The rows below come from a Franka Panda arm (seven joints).
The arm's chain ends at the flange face. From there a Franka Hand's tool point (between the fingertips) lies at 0.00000 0.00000 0.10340 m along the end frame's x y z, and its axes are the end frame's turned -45 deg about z.
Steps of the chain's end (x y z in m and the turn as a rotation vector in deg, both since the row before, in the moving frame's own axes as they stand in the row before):
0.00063 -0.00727 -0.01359 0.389 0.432 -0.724
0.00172 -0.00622 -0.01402 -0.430 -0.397 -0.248
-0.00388 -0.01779 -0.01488 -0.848 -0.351 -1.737
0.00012 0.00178 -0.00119 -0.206 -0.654 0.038
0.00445 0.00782 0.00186 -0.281 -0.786 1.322
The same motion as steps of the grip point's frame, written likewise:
0.00663 -0.00465 -0.01360 -0.030 0.581 -0.724
0.00456 -0.00314 -0.01403 -0.023 -0.585 -0.248
0.00832 -0.01467 -0.01489 -0.351 -0.848 -1.737
-0.00227 0.00077 -0.00120 0.317 -0.608 0.038
-0.00374 0.00802 0.00185 0.357 -0.754 1.322

